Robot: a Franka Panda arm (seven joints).
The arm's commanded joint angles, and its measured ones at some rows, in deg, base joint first. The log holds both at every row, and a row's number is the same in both.
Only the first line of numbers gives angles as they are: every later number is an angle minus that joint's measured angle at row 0.
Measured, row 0: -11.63 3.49 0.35 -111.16 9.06 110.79 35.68
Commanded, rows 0 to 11: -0.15 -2.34 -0.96 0.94 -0.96 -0.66 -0.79; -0.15 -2.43 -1.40 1.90 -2.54 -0.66 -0.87; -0.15 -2.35 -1.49 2.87 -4.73 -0.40 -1.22; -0.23 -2.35 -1.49 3.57 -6.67 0.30 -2.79; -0.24 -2.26 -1.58 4.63 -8.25 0.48 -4.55; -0.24 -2.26 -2.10 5.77 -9.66 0.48 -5.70; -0.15 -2.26 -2.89 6.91 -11.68 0.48 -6.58; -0.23 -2.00 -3.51 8.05 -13.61 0.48 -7.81; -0.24 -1.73 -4.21 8.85 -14.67 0.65 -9.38; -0.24 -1.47 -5.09 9.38 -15.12 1.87 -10.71; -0.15 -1.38 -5.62 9.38 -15.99 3.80 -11.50; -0.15 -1.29 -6.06 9.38 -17.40 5.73 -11.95
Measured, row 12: -0.14 -2.28 -4.78 7.93 -14.05 1.64 -9.28
